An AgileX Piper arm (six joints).
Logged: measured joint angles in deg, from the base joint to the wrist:
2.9 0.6 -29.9 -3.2 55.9 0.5
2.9 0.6 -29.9 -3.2 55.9 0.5
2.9 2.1 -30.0 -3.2 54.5 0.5
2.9 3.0 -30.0 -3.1 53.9 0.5
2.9 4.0 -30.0 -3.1 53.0 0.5
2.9 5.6 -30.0 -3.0 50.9 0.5
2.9 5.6 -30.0 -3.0 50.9 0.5
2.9 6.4 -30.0 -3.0 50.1 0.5
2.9 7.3 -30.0 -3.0 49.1 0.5
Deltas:
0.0 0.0 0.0 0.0 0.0 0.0
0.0 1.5 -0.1 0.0 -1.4 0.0
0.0 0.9 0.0 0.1 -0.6 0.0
0.0 1.0 0.0 0.0 -0.9 0.0
0.0 1.6 0.0 0.1 -2.1 0.0
0.0 0.0 0.0 0.0 0.0 0.0
0.0 0.8 0.0 0.0 -0.8 0.0
0.0 0.9 0.0 0.0 -1.0 0.0

